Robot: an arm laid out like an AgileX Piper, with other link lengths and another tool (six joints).
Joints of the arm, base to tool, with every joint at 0 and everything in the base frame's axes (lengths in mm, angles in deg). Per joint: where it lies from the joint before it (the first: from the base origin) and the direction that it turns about. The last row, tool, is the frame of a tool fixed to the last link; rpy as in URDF.
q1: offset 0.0 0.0 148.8 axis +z
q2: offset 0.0 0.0 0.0 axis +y
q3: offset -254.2 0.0 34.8 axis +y
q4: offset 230.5 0.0 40.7 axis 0.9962 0 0.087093
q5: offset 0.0 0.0 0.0 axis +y
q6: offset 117.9 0.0 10.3 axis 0.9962 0 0.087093
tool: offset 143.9 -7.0 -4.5 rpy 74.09 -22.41 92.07
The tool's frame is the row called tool.
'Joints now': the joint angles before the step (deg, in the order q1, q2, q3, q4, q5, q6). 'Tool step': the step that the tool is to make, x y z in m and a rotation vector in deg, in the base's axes. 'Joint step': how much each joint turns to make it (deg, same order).
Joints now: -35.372 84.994 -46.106 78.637 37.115 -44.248
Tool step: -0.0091 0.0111 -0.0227 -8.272 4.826 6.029
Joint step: 4.525 0.003 -0.109 -9.907 -4.003 1.366
